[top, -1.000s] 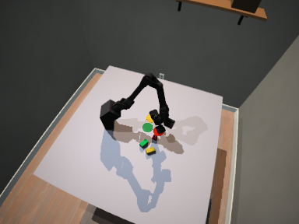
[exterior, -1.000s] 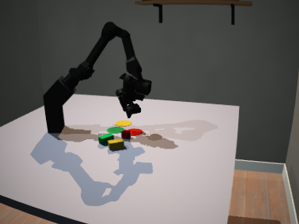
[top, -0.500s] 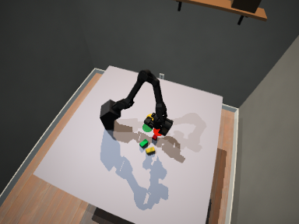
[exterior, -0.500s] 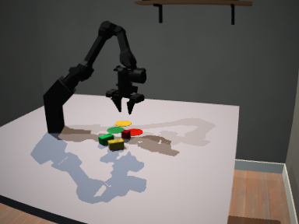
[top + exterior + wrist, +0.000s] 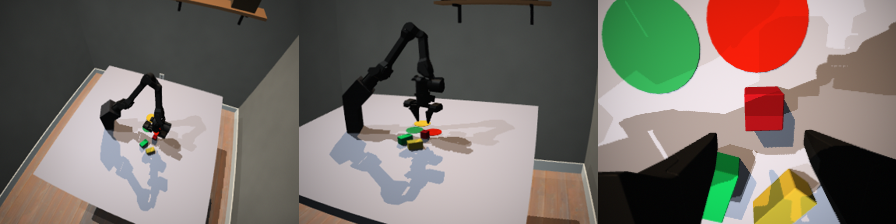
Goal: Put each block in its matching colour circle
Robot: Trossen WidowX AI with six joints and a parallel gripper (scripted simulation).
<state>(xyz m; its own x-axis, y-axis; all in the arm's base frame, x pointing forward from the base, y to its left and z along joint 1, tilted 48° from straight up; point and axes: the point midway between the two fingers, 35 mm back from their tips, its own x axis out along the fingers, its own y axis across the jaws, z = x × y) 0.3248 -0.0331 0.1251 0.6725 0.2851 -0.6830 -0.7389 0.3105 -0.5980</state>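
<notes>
The red block is 9 cm below my hand and 1 cm ahead of it. Round my hand: green block (9 cm to the right, 9 cm below, 5 cm behind); yellow block (12 cm to the right, 9 cm below, 2 cm ahead); red circle (11 cm below, 8 cm to the left, 1 cm ahead).
</notes>
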